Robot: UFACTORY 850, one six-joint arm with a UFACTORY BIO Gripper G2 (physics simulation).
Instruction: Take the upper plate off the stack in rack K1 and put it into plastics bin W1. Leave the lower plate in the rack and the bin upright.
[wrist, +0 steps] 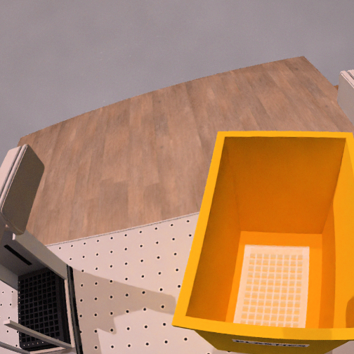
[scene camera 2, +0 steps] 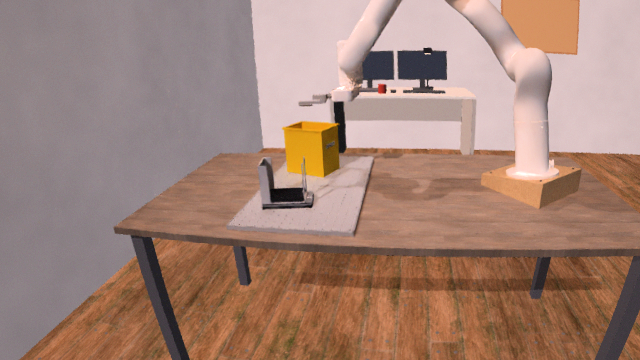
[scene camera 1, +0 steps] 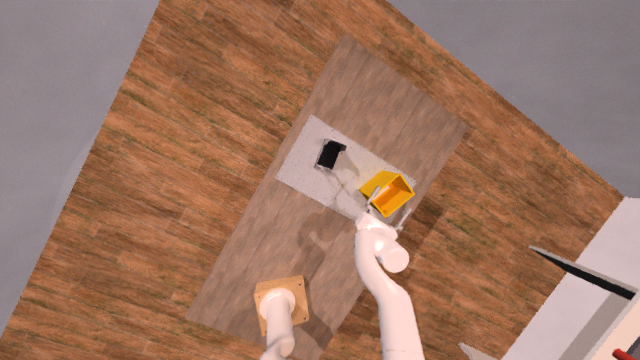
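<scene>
The clear upper plate (wrist: pixel 275 285) lies on the floor of the yellow plastics bin W1 (scene camera 1: pixel 377 182) (scene camera 2: pixel 310 150) (wrist: pixel 285 190), well side up, its edges clear of the side walls. The bin stands upright. The black gridded lower plate (scene camera 1: pixel 330 154) (scene camera 2: pixel 287 194) (wrist: pixel 40 310) sits in rack K1 (scene camera 2: pixel 266 180) (wrist: pixel 45 252), between its upright walls. My gripper (scene camera 1: pixel 394 199) (scene camera 2: pixel 306 101) is open and empty, above the bin's rim. In the wrist view one finger shows at each side, the right one partly cut off.
Bin and rack stand apart on a pale perforated board (scene camera 1: pixel 300 165) (scene camera 2: pixel 335 215) (wrist: pixel 145 260) on the wooden table (scene camera 1: pixel 375 100) (scene camera 2: pixel 425 220) (wrist: pixel 125 175). The arm's base stands on a wooden block (scene camera 1: pixel 300 312) (scene camera 2: pixel 540 192). A desk (scene camera 2: pixel 410 110) with monitors stands behind.
</scene>
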